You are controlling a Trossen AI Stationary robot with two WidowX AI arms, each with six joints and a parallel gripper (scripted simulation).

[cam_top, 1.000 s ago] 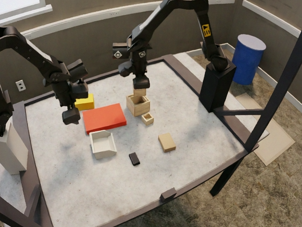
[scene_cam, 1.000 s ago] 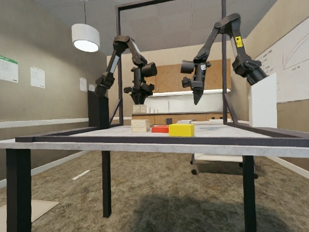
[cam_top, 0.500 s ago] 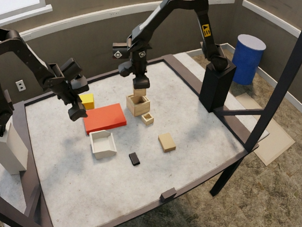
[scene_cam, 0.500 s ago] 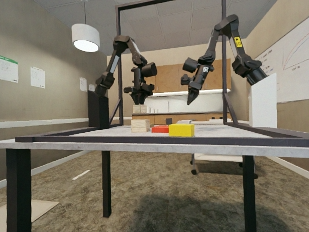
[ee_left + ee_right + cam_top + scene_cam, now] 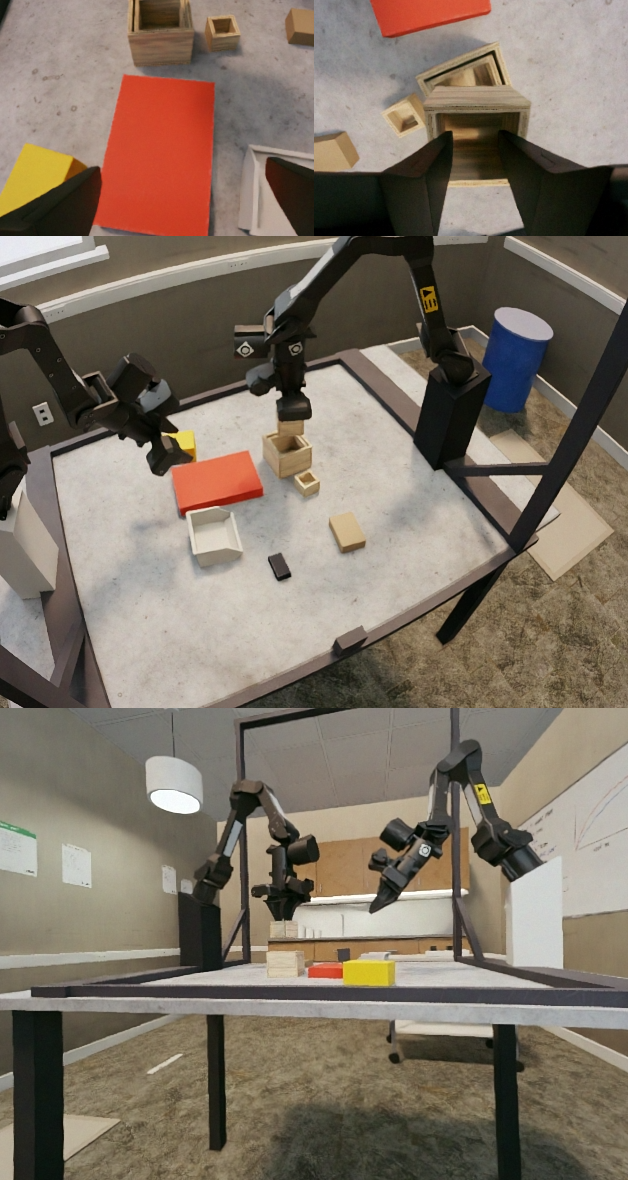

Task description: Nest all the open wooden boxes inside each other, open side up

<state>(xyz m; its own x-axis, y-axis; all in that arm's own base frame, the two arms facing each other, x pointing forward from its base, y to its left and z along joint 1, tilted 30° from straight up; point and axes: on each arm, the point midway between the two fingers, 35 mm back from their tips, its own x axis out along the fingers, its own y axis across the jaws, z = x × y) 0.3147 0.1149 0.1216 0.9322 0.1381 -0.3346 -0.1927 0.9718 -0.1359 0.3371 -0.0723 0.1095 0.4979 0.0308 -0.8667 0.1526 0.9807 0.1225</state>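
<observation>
The biggest wooden box is 150 mm below my right hand. Round my right hand: smallest box: 90 mm behind, 150 mm below; tan block: 230 mm behind, 30 mm to the right, 150 mm below; flat block: 10 mm behind, 170 mm to the left, 150 mm below.
</observation>
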